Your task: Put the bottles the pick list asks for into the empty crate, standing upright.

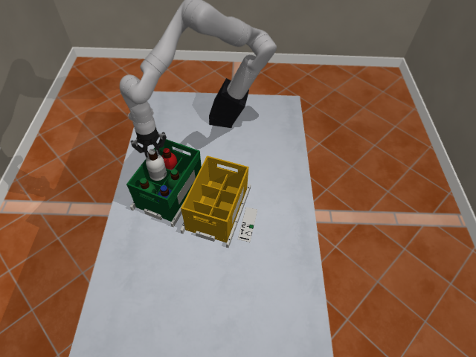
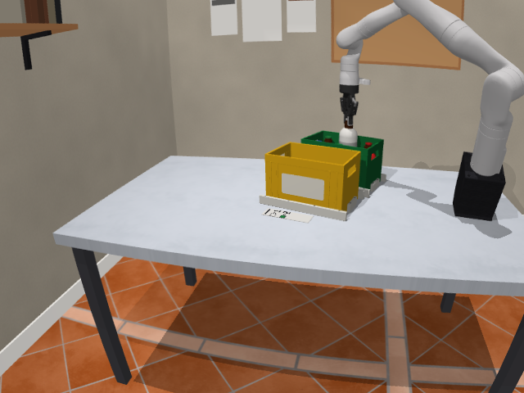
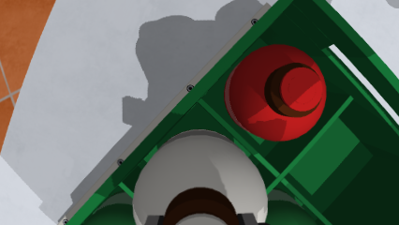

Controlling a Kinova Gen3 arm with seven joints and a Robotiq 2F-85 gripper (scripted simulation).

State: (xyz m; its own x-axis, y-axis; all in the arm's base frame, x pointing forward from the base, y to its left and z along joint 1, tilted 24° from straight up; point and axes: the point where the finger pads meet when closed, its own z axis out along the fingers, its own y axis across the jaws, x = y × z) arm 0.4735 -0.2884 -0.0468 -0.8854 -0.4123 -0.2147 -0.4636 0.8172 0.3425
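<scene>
Right now my hand is 7 cm above the white-label bottle. The rest, counted from my hand: green crate (1 cm ahead, 4 cm to the left, 16 cm below); then blue-label bottle (11 cm ahead, 6 cm to the left, 16 cm below); then red-label bottle (9 cm behind, 2 cm to the left, 16 cm below).
</scene>
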